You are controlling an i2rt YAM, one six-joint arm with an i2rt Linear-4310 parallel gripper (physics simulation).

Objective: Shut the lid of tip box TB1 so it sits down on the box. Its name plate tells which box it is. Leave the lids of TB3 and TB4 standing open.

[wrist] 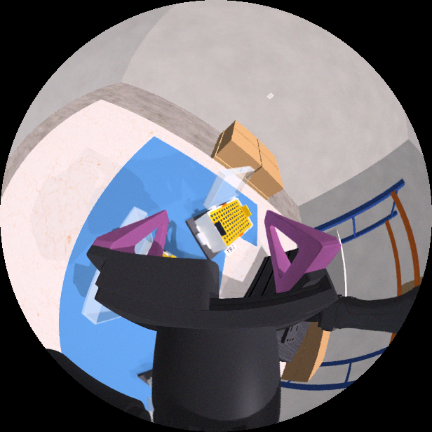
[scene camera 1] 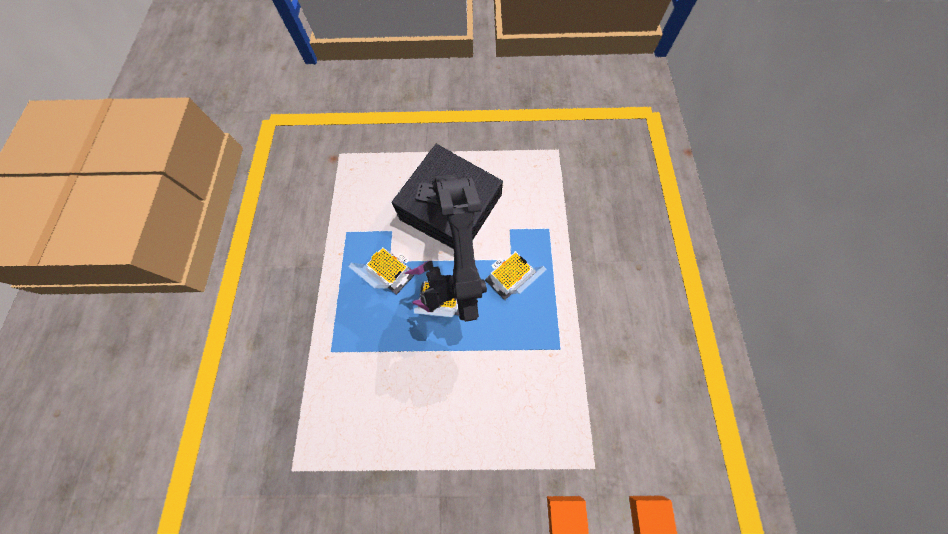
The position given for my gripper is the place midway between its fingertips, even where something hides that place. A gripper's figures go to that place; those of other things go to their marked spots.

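My gripper [wrist: 216,215] is 13 cm from the lens. A clear lid [wrist: 228,183] is 30 cm from the lens, and a rack [wrist: 230,220] is 32 cm from the lens.
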